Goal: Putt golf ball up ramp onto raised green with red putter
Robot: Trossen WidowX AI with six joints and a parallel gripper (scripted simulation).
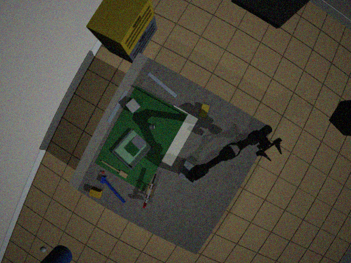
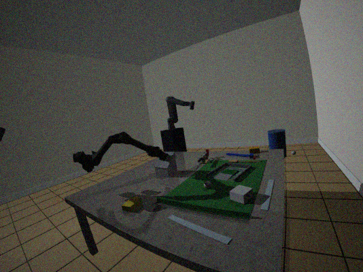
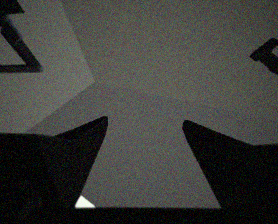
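Now: the white golf ball 800 mm ahead of my gripper tip, 380 mm to the left of it and 260 mm below it. Also, from my gripper tip: pale block 1020 mm ahead, 340 mm to the left, 260 mm below; red putter 790 mm to the left, 490 mm ahead, 230 mm below; green mat 820 mm ahead, 530 mm to the left, 280 mm below.
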